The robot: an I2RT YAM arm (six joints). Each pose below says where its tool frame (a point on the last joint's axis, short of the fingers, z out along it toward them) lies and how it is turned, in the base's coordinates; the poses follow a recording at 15 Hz.
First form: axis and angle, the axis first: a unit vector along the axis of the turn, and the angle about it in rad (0 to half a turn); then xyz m.
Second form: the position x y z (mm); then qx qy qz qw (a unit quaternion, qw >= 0). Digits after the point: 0 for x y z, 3 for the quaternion.
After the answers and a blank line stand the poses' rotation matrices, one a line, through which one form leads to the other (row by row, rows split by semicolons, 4 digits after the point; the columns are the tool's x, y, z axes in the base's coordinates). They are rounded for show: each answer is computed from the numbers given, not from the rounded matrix.
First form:
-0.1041, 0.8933, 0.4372, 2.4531, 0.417, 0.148, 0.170
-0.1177, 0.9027, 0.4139, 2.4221, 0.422, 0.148, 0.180
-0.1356, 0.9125, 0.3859, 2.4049, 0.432, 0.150, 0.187
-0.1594, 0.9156, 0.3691, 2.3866, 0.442, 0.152, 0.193
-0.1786, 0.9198, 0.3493, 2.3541, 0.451, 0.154, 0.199
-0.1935, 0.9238, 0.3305, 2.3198, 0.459, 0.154, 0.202
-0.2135, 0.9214, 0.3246, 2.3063, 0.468, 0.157, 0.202
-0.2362, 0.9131, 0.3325, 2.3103, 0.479, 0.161, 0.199
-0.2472, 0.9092, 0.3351, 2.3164, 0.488, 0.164, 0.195
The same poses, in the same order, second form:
417, 148, 170, -0.098, 0.841, 0.412, 0.337
422, 148, 180, -0.110, 0.845, 0.387, 0.352
432, 150, 187, -0.127, 0.851, 0.360, 0.360
442, 152, 193, -0.148, 0.851, 0.343, 0.369
451, 154, 199, -0.165, 0.849, 0.323, 0.384
459, 154, 202, -0.177, 0.847, 0.303, 0.399
468, 157, 202, -0.195, 0.842, 0.297, 0.406
479, 161, 199, -0.216, 0.835, 0.304, 0.404
488, 164, 195, -0.226, 0.833, 0.307, 0.401

-0.7530 -0.4426 0.4869; 0.1130 0.6420 0.7583; -0.6482 0.6260 -0.4334
-0.7279 -0.4589 0.5095; 0.0866 0.6756 0.7322; -0.6802 0.5771 -0.4520
-0.7087 -0.4747 0.5220; 0.0439 0.7088 0.7041; -0.7042 0.5219 -0.4815
-0.6844 -0.5052 0.5258; 0.0007 0.7206 0.6933; -0.7291 0.4749 -0.4928
-0.6512 -0.5277 0.5454; -0.0327 0.7375 0.6746; -0.7582 0.4215 -0.4975
-0.6180 -0.5425 0.5690; -0.0584 0.7535 0.6549; -0.7840 0.3715 -0.4973
-0.5948 -0.5694 0.5674; -0.0880 0.7478 0.6581; -0.7990 0.3415 -0.4949
-0.5805 -0.6066 0.5431; -0.1153 0.7216 0.6827; -0.8060 0.3337 -0.4889
-0.5759 -0.6234 0.5289; -0.1310 0.7090 0.6930; -0.8070 0.3297 -0.4900

